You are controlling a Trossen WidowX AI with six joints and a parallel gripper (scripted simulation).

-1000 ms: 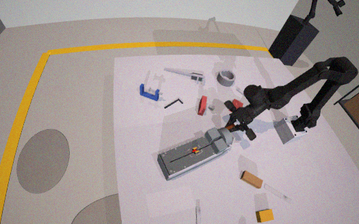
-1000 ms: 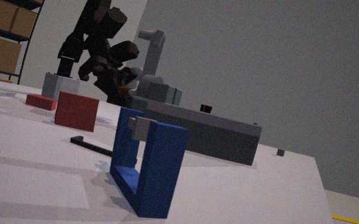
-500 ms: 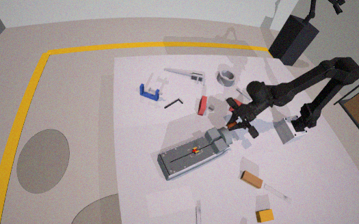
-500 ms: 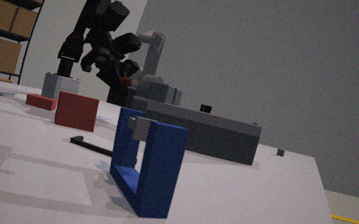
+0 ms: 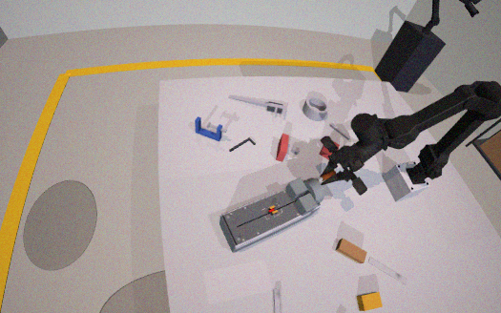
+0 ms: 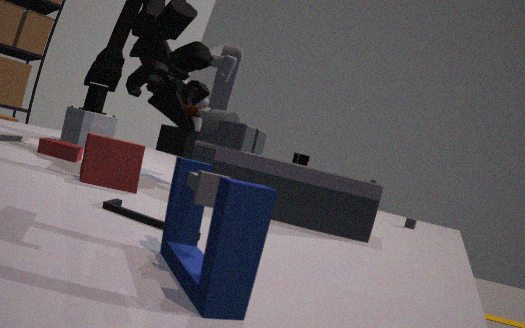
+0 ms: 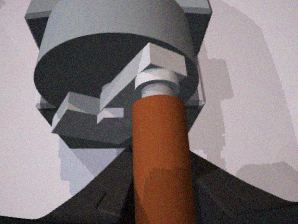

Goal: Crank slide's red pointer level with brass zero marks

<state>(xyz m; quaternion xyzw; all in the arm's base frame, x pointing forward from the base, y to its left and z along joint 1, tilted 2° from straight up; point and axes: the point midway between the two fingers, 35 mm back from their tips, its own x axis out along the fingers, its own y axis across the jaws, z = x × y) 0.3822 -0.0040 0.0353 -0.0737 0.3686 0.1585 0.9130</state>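
Now: gripper tip 16 cm short of the red pointer and 7 cm to the right of it. Round my gripper tip: crank handle 3 cm above, 2 cm behind, 1 cm to the right; tan block 19 cm to the left, 9 cm behind, 7 cm below; black hex key 20 cm to the right, 18 cm ahead, 8 cm below.
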